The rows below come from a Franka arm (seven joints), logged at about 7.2 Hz.
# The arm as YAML. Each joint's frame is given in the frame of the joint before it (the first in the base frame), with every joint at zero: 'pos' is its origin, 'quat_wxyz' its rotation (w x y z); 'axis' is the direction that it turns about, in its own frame. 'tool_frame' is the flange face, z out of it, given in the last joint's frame.
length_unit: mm
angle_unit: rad
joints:
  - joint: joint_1
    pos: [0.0, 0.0, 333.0]
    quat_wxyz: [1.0, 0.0, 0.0, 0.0]
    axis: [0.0, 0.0, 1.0]
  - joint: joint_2
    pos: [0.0, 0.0, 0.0]
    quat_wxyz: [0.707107, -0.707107, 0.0, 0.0]
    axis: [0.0, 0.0, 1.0]
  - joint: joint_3
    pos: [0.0, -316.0, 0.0]
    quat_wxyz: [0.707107, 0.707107, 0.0, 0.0]
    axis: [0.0, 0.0, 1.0]
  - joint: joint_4
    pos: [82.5, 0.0, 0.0]
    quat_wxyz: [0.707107, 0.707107, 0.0, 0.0]
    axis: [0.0, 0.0, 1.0]
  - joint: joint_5
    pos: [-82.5, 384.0, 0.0]
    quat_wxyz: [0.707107, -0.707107, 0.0, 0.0]
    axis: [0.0, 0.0, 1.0]
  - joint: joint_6
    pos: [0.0, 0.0, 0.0]
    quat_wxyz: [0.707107, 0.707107, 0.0, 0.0]
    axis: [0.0, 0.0, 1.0]
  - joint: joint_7
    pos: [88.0, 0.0, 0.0]
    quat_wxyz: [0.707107, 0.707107, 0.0, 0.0]
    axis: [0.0, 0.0, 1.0]
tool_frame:
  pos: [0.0, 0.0, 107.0]
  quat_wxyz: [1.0, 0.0, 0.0, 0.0]
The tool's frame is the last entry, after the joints.
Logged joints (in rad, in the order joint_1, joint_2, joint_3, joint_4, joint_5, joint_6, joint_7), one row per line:
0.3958, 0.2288, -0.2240, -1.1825, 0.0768, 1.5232, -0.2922
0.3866, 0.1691, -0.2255, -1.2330, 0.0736, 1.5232, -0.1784
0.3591, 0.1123, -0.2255, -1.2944, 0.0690, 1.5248, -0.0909
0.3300, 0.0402, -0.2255, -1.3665, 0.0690, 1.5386, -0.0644
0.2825, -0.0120, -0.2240, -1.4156, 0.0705, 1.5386, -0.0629
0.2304, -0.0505, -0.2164, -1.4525, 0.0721, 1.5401, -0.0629
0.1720, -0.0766, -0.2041, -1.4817, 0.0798, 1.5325, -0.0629
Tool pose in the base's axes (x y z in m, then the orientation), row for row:
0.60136, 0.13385, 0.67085, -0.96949, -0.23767, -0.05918, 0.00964
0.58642, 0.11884, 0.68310, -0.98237, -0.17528, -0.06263, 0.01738
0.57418, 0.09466, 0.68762, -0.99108, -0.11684, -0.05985, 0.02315
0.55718, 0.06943, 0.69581, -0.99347, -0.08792, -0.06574, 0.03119
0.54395, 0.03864, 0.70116, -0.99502, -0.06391, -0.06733, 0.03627
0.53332, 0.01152, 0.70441, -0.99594, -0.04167, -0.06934, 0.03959
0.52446, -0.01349, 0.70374, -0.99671, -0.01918, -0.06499, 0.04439
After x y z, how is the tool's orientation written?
As a quaternion, x y z w.
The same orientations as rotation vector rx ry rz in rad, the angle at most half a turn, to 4 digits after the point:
-3.0272, -0.7421, -0.1848
-3.0525, -0.5446, -0.1946
-3.0685, -0.3617, -0.1853
-3.0606, -0.2709, -0.2025
-3.0558, -0.1963, -0.2068
-3.0523, -0.1277, -0.2125
-3.0458, -0.0586, -0.1986

